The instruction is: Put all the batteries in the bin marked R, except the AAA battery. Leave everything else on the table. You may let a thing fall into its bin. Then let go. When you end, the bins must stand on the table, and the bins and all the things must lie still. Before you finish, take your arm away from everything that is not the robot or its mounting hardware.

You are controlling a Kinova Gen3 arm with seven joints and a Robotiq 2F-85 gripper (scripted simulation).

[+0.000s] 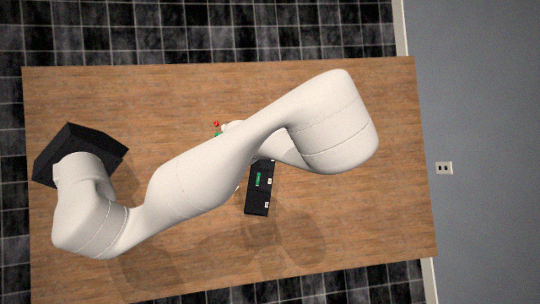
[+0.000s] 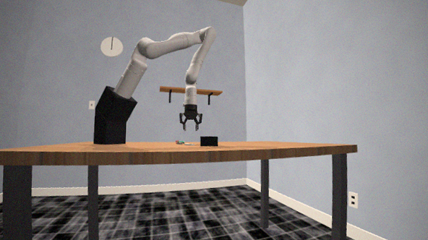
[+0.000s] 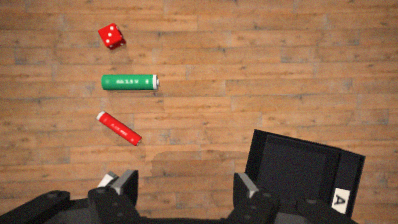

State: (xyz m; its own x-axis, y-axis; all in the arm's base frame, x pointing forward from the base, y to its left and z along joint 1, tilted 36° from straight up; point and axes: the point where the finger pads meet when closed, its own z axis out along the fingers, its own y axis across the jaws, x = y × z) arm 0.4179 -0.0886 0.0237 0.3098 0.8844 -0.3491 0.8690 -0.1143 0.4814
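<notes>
Right now the red die is 13 cm to the left of my hand, 8 cm below it and 3 cm behind it. Round my hand: tiny white thing (8 cm below, 7 cm behind); then red battery (9 cm below, 5 cm to the left, 5 cm behind); then flat white item (10 cm to the right, 9 cm below, 6 cm behind).
</notes>
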